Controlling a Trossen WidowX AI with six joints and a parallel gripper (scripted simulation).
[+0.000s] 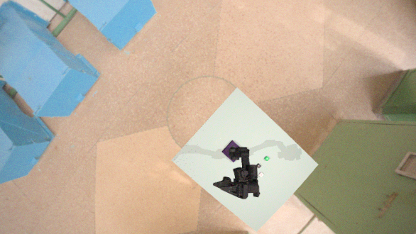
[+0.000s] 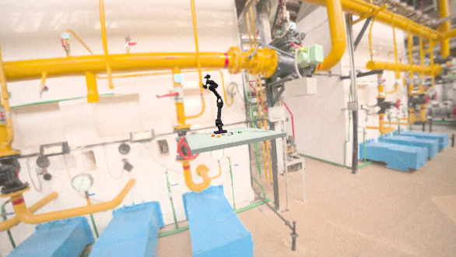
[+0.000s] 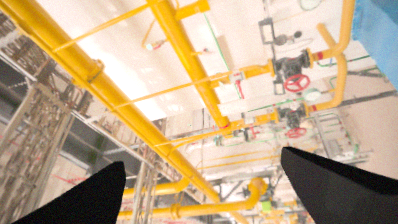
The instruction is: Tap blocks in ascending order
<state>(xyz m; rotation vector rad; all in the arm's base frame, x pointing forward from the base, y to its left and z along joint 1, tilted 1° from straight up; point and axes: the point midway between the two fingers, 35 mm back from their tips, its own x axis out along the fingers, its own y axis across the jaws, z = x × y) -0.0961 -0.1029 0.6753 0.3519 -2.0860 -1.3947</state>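
Right now the yellow block is 70 cm below my gripper tip, 48 cm ahead of it and 3 cm to the left of it. Round my gripper tip: orange block: 70 cm below, 36 cm ahead, 1 cm to the right; then green block: 70 cm below, 42 cm ahead, 30 cm to the left; then dark block: 70 cm below, 41 cm ahead, 20 cm to the left.
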